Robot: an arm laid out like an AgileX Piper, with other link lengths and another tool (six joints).
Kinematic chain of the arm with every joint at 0, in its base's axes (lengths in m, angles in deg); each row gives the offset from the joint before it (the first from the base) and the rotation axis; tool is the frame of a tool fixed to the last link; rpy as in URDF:
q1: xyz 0 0 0.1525 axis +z
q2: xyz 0 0 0 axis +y
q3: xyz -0.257 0 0.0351 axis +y
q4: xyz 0.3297 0 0.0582 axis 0.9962 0 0.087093
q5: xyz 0 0 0 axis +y
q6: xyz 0.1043 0 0.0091 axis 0.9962 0 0.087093
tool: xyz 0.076 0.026 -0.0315 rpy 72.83 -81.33 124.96
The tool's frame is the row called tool.
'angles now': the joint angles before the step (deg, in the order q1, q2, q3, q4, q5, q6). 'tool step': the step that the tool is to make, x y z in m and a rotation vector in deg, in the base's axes. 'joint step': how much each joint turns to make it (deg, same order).
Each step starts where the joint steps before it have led.
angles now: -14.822 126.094 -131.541 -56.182 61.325 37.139
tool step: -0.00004 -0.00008 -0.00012 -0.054 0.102 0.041
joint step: 0.000 0.013 0.003 -0.022 -0.007 -0.100
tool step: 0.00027 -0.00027 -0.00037 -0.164 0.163 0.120
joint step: 0.000 0.069 -0.007 -0.104 -0.099 -0.148
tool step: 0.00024 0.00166 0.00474 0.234 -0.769 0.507
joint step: 0.000 -0.526 0.034 0.551 -0.455 -0.088
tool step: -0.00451 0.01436 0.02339 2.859 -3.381 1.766
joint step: 0.297 -3.394 0.646 4.165 -0.419 -0.640
